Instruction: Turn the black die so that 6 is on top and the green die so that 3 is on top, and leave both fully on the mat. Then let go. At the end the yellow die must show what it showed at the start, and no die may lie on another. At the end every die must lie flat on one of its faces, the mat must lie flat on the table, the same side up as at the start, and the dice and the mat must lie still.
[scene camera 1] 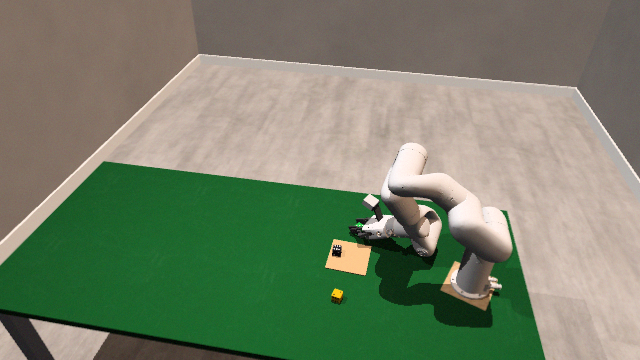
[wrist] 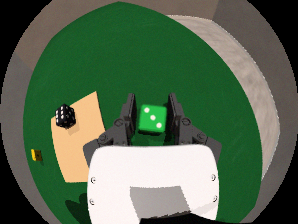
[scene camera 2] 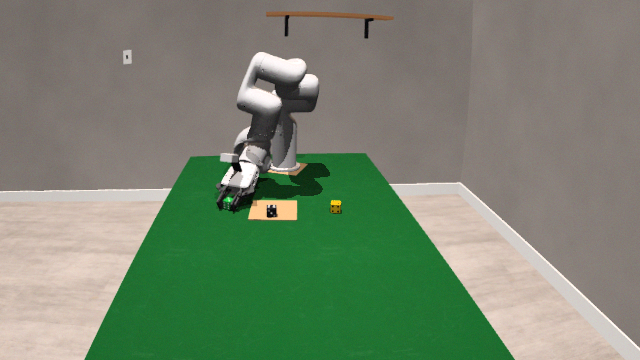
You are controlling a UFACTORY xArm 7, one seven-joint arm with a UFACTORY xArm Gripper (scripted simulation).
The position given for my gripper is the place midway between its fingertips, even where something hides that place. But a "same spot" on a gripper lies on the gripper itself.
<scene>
my gripper: scene camera 1; wrist; scene camera 2 225, 206
tan mat: scene camera 1 354, 258; wrist; scene camera 2
same spot on tan mat: (wrist: 68, 143) = (scene camera 2: 278, 209)
same spot on my gripper: (scene camera 1: 353, 229) = (wrist: 121, 111)
</scene>
